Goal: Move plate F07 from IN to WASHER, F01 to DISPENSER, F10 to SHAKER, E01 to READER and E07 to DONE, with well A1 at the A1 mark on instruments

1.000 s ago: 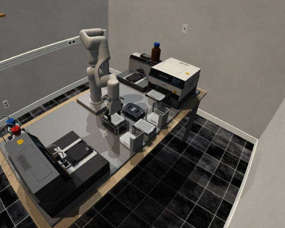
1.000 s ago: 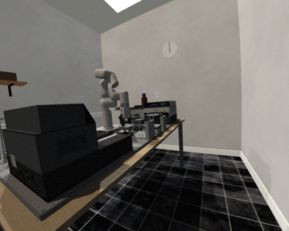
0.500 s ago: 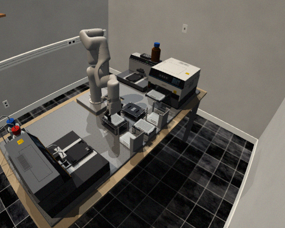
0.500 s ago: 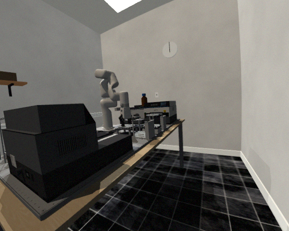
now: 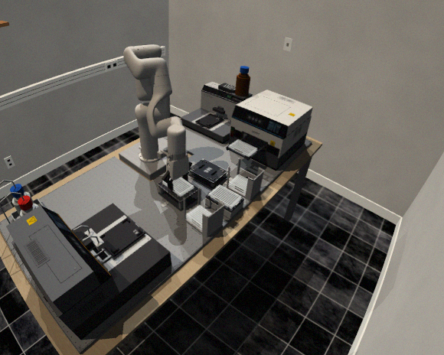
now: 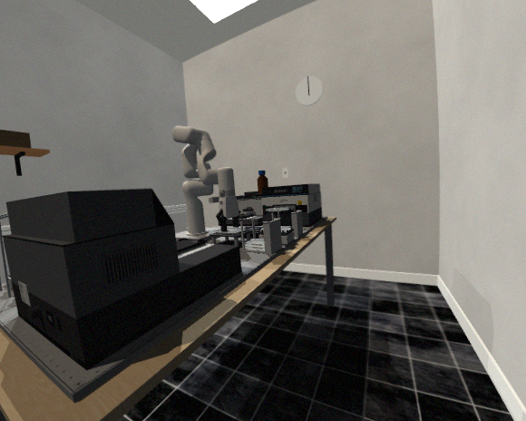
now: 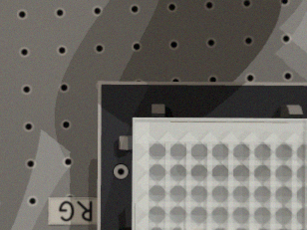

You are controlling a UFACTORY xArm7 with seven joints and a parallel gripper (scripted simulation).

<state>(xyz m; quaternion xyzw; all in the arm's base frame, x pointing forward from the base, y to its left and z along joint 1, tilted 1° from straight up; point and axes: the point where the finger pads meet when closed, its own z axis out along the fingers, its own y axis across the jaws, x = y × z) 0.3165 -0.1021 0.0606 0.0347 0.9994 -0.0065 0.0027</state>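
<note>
Right now the regrip nest RG is 3 cm below my hand. Also, from my hand: nest N6: 21 cm to the left, 5 cm below, 1 cm ahead; DONE label: 25 cm to the left, 11 cm ahead, 8 cm below; RG label: 8 cm to the right, 8 cm below, 1 cm behind.
</note>
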